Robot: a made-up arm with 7 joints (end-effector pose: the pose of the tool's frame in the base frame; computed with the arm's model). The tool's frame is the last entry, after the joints.
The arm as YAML. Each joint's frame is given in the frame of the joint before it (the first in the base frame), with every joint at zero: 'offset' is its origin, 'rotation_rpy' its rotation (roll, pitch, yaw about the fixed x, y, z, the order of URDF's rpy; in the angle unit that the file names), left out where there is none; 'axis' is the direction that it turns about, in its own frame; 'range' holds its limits. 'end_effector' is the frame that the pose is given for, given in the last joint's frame.
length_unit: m
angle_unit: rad
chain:
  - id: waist
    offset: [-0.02, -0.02, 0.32]
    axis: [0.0, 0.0, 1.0]
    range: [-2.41, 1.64]
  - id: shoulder
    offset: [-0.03, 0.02, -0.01]
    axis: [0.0, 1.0, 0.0]
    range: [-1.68, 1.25]
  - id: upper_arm
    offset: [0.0, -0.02, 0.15]
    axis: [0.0, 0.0, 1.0]
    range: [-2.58, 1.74]
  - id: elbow
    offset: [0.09, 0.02, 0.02]
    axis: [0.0, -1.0, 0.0]
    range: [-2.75, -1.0]
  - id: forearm
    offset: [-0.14, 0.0, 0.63]
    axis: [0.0, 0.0, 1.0]
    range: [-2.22, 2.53]
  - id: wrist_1
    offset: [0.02, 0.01, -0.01]
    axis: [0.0, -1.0, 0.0]
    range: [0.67, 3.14]
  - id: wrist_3
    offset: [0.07, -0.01, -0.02]
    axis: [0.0, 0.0, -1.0]
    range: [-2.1, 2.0]
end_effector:
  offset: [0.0, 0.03, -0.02]
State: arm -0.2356 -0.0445 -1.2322 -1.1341 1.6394 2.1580 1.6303
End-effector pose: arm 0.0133 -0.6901 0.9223 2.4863 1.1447 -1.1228
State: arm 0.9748 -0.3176 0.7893 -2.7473 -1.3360 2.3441 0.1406
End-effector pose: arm -0.0876 0.5030 -0.0075 -0.9466 0.5641 2.4237
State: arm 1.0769 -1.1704 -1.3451 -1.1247 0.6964 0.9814 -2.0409
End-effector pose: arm 0.3101 -0.6755 0.6912 -1.7066 -0.5664 3.0701
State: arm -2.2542 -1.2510 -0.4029 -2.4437 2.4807 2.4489 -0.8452
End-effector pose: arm -0.4606 -0.1719 0.8026 2.5705 0.1525 2.7178
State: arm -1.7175 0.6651 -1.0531 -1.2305 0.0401 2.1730 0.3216
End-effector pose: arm -0.6982 -0.5357 0.4846 -0.4240 -0.6479 -2.6822
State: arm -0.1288 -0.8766 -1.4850 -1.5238 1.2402 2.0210 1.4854
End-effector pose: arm -0.3493 -0.7883 0.6074 -3.0123 1.0330 -0.4274
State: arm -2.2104 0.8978 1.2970 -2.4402 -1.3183 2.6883 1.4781
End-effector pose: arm 0.6048 -0.2712 0.0582 0.4519 -0.0857 -1.4256
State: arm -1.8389 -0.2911 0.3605 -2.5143 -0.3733 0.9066 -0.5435
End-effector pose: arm 0.0286 -0.5625 0.1414 0.7386 1.3504 -0.4272
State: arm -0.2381 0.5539 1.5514 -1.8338 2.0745 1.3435 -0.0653
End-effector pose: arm 0.1900 0.7499 0.4998 2.6589 0.0019 1.5069
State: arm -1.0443 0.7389 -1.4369 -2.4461 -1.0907 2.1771 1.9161
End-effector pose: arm -0.6643 -0.2263 0.0241 -1.5217 -1.0754 -2.4870
